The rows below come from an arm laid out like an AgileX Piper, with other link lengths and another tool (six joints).
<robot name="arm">
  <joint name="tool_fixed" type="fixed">
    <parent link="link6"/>
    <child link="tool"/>
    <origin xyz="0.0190 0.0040 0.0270" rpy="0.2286 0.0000 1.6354"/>
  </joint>
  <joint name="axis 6" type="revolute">
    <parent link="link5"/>
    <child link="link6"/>
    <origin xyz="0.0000 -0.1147 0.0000" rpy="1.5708 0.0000 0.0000"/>
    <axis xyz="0 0 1"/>
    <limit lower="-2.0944" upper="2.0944"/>
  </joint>
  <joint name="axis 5" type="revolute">
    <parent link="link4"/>
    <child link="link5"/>
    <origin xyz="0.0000 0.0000 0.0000" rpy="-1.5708 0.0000 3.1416"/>
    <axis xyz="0 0 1"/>
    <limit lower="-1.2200" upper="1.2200"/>
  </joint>
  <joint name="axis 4" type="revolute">
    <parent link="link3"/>
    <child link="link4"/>
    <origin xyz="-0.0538 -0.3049 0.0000" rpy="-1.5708 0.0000 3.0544"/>
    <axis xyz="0 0 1"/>
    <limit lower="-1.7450" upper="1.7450"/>
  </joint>
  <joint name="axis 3" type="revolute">
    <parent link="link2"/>
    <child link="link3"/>
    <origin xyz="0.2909 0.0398 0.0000" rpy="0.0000 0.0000 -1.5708"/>
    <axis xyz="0 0 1"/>
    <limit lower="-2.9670" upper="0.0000"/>
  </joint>
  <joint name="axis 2" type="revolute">
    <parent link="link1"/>
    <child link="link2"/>
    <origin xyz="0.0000 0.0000 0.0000" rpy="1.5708 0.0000 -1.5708"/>
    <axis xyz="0 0 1"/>
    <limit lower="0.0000" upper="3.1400"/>
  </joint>
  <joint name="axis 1" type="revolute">
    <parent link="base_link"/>
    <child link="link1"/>
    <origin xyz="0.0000 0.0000 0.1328" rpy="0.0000 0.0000 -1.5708"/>
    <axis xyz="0 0 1"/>
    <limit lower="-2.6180" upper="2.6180"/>
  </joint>
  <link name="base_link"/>
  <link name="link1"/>
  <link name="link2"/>
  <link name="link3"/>
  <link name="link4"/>
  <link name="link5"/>
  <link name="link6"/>
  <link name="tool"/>
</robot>
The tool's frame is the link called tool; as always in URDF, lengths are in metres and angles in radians.
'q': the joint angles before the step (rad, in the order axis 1, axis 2, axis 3, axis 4, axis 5, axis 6). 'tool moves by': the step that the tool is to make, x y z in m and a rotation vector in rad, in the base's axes. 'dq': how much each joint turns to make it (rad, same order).
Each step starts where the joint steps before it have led.
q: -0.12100 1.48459 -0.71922 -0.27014 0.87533 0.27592
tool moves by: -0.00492 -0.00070 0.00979 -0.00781 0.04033 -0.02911
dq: -0.00002 -0.01442 -0.01889 -0.00001 0.07797 0.01297
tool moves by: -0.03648 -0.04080 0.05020 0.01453 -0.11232 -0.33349
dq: -0.22787 -0.21126 0.00664 0.06115 0.11276 0.05246
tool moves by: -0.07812 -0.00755 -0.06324 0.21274 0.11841 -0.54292
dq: -0.33645 0.00749 0.23814 0.15245 -0.02373 0.12994
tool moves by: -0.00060 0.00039 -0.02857 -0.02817 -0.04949 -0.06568
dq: -0.01816 0.04552 0.07161 0.01373 -0.17157 0.04492
